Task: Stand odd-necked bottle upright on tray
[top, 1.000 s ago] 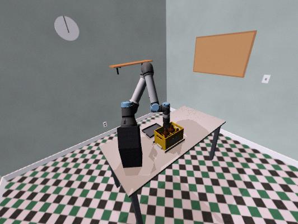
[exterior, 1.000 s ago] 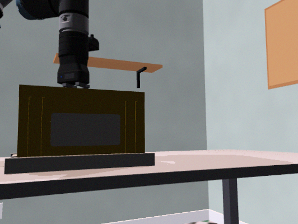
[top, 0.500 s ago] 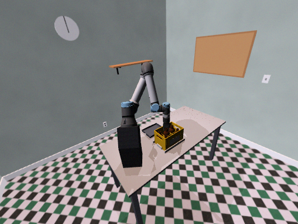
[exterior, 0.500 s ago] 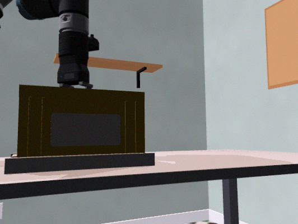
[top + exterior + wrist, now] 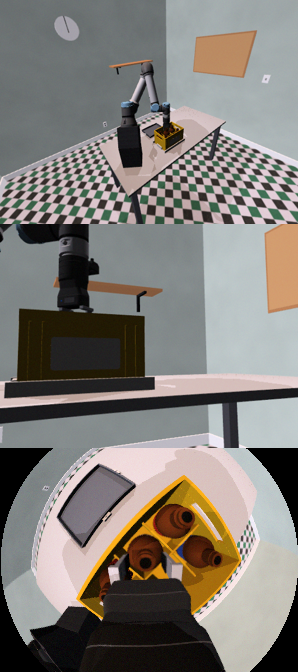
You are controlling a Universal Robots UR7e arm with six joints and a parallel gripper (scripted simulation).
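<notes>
Now: the crate 80 mm below my hand and 40 mm to the right of it. The rest, counted from my hand: dark tray 240 mm to the left, 150 mm below, 50 mm behind; then brown bottle 90 mm ahead, 70 mm below, 20 mm to the left.
</notes>
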